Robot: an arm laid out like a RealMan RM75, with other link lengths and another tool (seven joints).
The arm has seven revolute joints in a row. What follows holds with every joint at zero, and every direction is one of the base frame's. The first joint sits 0.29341 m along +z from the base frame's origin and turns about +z. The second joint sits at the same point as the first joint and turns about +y. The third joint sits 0.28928 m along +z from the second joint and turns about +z. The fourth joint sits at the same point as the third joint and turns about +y. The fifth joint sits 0.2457 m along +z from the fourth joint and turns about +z. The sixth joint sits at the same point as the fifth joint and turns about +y. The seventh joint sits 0.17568 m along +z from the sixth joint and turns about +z. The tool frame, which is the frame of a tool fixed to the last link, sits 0.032 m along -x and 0.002 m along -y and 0.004 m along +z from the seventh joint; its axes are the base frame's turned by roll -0.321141, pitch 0 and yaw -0.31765 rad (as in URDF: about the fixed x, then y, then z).
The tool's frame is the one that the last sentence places.
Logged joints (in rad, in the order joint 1, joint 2, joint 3, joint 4, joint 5, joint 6, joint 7), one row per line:
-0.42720, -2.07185, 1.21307, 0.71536, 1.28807, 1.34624, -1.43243
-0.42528, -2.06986, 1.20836, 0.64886, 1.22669, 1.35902, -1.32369
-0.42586, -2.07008, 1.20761, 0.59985, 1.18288, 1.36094, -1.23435
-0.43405, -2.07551, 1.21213, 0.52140, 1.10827, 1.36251, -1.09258
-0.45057, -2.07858, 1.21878, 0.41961, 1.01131, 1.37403, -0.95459
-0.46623, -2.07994, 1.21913, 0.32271, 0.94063, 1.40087, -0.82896
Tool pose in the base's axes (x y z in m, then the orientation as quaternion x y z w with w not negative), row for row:
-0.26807, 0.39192, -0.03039, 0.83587, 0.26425, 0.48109, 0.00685
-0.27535, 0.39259, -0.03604, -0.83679, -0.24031, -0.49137, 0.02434
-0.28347, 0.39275, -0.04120, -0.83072, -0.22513, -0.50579, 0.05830
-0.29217, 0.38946, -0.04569, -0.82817, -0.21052, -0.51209, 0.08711
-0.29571, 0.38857, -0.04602, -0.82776, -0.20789, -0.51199, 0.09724
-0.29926, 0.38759, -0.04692, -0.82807, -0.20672, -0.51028, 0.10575
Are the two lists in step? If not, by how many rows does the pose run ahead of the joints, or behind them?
The pose runs 2 rows ahead of the joints: the pose in row i belongs to the joints in row i + 2.
